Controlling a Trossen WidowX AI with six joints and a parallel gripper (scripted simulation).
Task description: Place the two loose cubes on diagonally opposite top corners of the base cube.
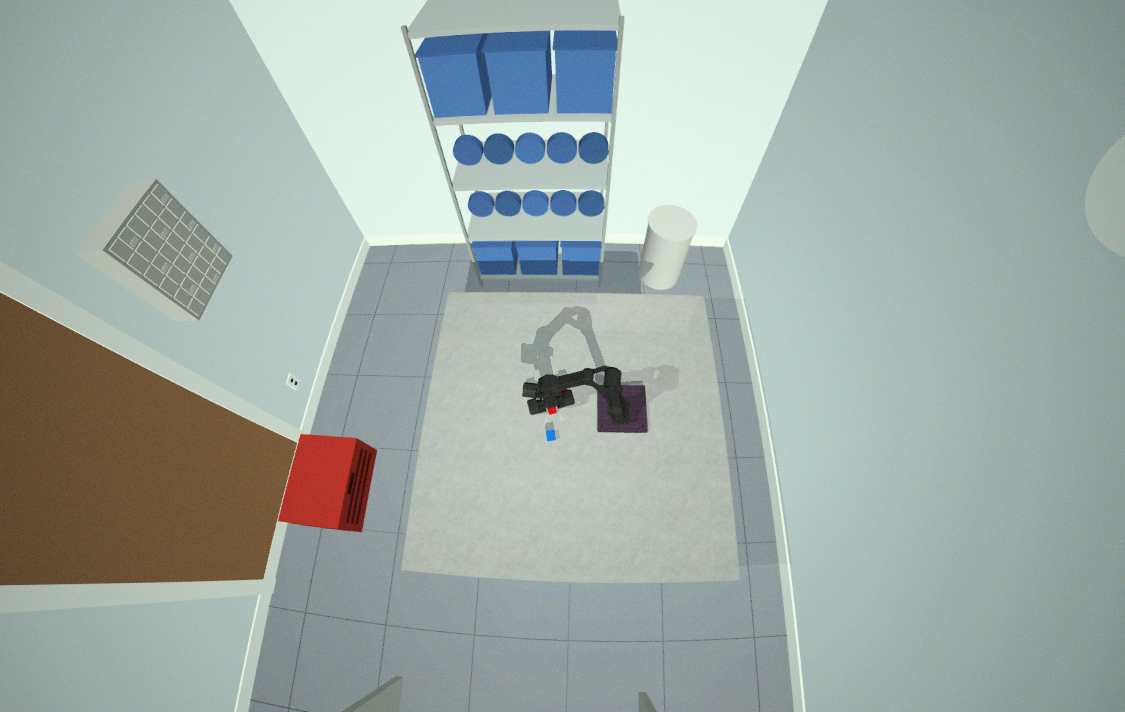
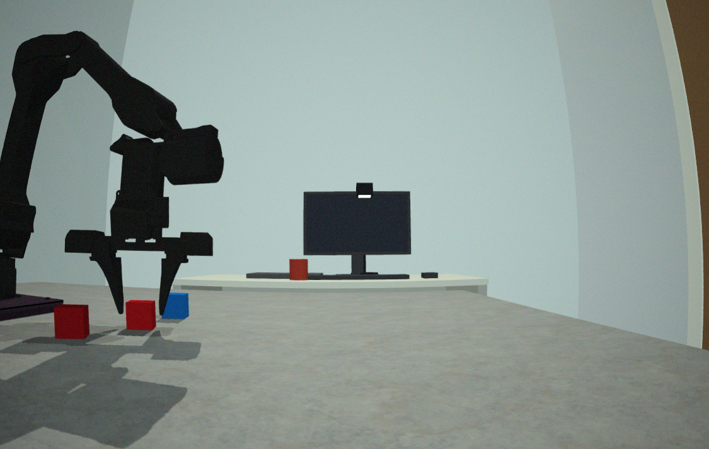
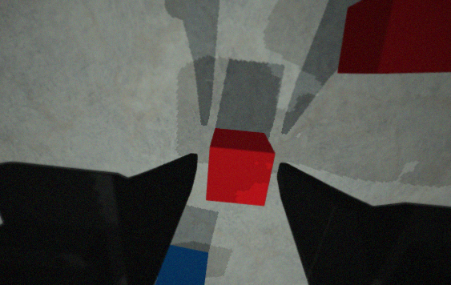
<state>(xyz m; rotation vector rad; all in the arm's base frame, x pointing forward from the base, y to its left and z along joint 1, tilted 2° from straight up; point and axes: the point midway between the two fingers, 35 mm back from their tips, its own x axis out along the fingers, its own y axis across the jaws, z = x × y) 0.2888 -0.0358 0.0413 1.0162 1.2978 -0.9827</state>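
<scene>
The blue cube lies 120 mm to the left of my gripper tip. From my gripper tip the other things lie so: red cube right at my gripper tip.
</scene>
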